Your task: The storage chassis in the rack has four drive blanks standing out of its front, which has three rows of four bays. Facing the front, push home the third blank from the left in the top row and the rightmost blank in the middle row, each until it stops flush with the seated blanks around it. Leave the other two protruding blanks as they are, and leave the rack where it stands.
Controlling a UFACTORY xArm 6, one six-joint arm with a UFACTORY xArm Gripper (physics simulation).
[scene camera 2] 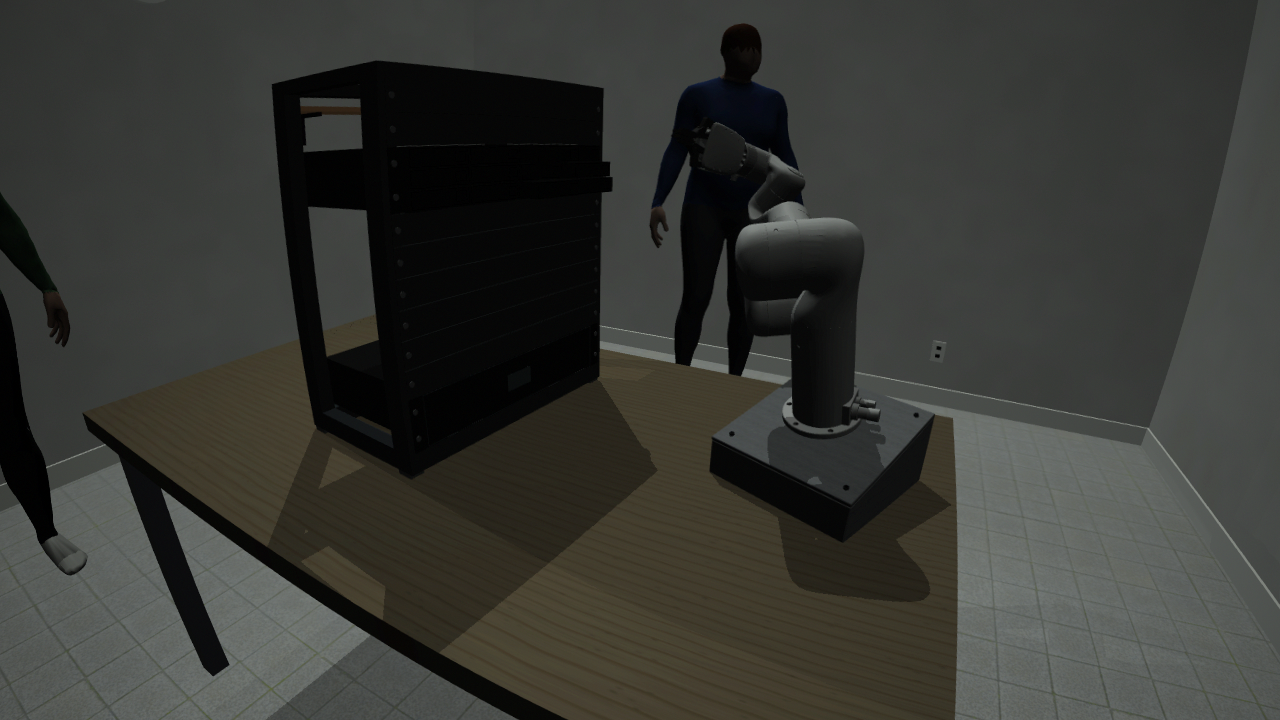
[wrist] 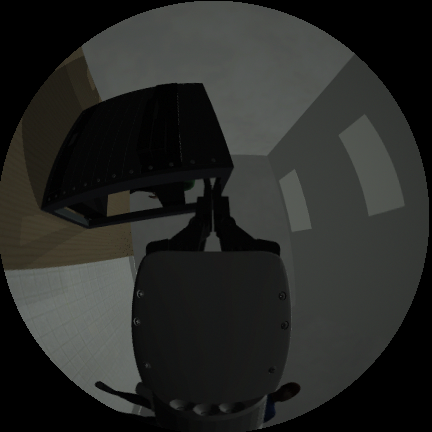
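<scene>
The storage chassis is a black band high in the dark rack. Two dark blank ends stand out past the rack's right edge in the scene view, one above the other. The other blanks blend into the dark front; their bays cannot be told. My gripper is shut and empty. In the scene view it is raised to the right of the rack, about level with the chassis. In the wrist view its fingertips overlap the picture of the rack's near upper corner; contact cannot be told.
The rack stands on a wooden table. Below the chassis are flat panels and a bottom unit with a small grey display. The arm's base block stands at the table's right. A person in blue stands behind the arm.
</scene>
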